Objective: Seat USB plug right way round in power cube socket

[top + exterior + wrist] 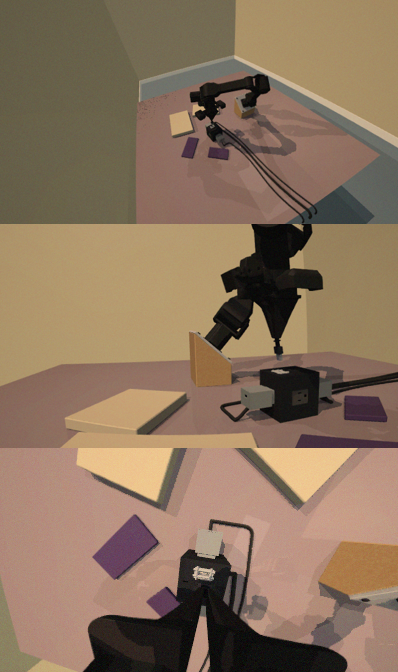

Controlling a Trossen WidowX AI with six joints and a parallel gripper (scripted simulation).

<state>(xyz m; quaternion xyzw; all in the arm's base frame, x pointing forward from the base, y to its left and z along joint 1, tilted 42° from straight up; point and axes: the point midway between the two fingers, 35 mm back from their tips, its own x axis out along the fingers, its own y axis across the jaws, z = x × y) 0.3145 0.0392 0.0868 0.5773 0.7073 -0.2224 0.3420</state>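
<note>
Now: the small USB plug 2 cm below my gripper tip. The rest, counted from my gripper tip: pale USB socket 6 cm below, 1 cm to the left.
</note>
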